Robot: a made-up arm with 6 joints.
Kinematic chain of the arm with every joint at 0, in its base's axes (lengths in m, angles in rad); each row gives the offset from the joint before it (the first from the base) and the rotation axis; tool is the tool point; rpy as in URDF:
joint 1: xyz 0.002 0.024 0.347 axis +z
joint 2: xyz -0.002 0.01 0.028 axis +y
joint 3: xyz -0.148 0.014 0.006 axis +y
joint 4: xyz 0.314 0.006 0.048 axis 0.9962 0 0.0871
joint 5: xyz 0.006 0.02 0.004 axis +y
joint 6: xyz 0.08 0.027 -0.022 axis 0.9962 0 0.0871
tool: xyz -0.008 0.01 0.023 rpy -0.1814 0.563 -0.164
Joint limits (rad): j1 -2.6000..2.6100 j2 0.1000..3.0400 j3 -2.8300..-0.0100 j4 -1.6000..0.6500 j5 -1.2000..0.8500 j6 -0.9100..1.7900
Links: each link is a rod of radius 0.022 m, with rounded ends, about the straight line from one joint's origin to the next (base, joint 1, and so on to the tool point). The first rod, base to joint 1, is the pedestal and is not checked.
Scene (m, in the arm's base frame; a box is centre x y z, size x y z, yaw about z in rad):
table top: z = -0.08
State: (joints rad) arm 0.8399 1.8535 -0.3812 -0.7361 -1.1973 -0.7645
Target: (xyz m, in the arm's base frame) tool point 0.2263 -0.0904 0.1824
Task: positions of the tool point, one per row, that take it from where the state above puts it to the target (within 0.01 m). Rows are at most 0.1 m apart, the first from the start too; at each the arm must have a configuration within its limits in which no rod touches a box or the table.
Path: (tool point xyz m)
1: 0.0648 0.2062 0.1600
2: 0.1306 0.1821 0.1624
3: 0.1865 0.1351 0.1658
4: 0.2248 0.0692 0.1703
5: 0.2392 -0.0088 0.1758
6: 0.2263 -0.0904 0.1824

